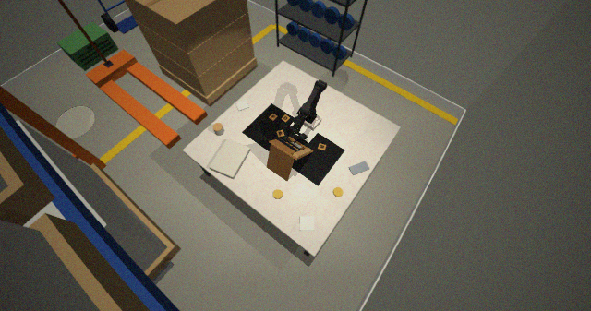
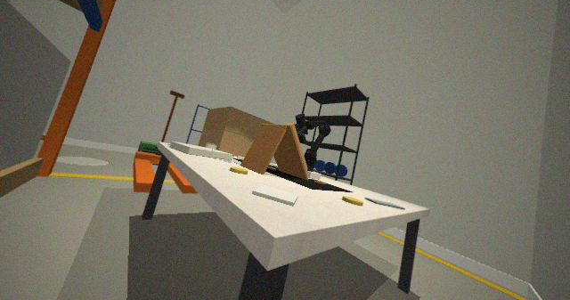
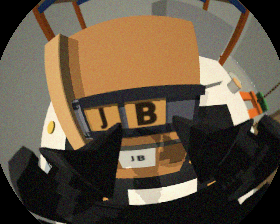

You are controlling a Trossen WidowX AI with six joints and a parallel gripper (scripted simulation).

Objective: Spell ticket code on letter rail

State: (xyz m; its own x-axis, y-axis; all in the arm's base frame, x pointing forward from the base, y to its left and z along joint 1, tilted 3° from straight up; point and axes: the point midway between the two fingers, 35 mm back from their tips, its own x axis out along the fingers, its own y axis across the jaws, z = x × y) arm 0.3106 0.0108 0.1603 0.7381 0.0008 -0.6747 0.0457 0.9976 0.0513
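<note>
The white ticket is 5 cm behind my gripper tip, 3 cm to the left of it and 10 cm below it. Also, from my gripper tip: black mat: 14 cm behind, 4 cm to the right, 18 cm below; grey card: 18 cm behind, 53 cm to the left, 17 cm below.
</note>
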